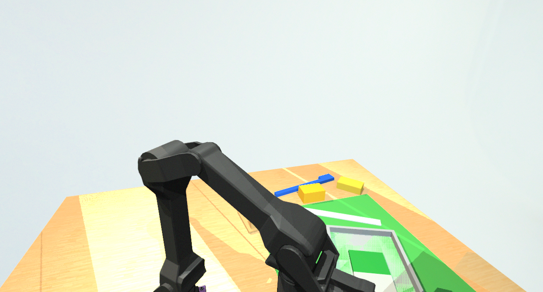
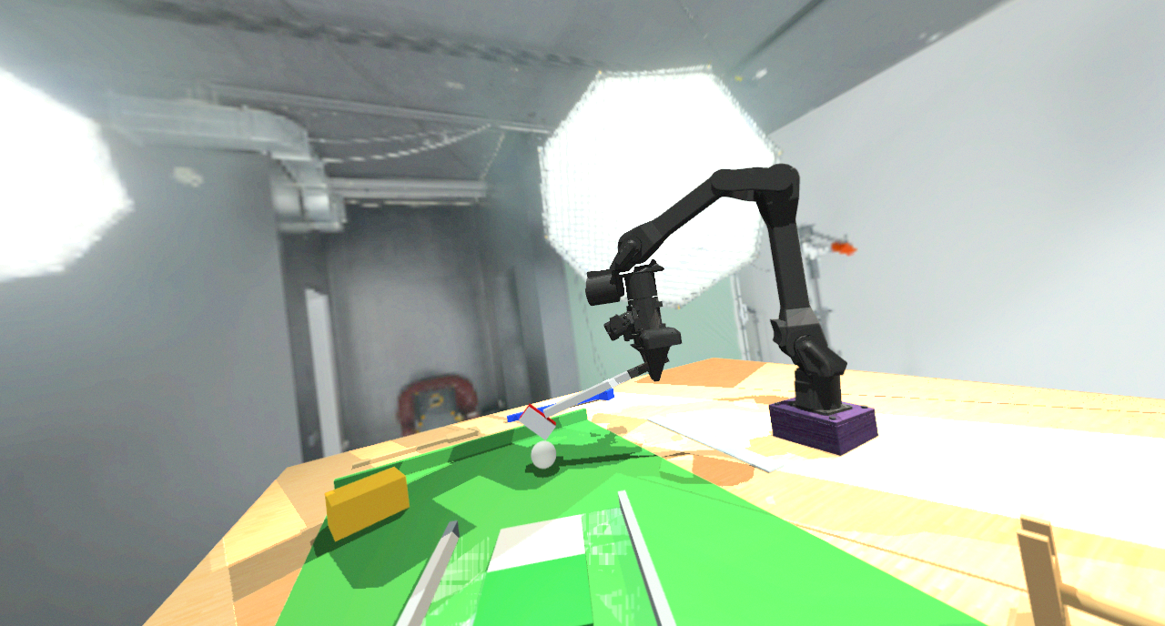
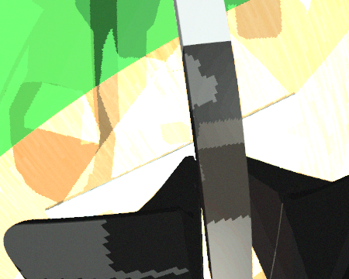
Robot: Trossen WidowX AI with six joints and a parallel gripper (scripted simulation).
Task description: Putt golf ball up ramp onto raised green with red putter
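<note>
Now: gripper tip 110 mm short of the red putter, 30 mm to the left of it and 10 mm above it. From my gripper tip the other things lie so: blue putter (80 mm ahead, 340 mm to the right, 90 mm below); then green mat (290 mm ahead, 180 mm to the left, 100 mm below); then white golf ball (220 mm ahead, 20 mm to the right, 80 mm below).
</note>
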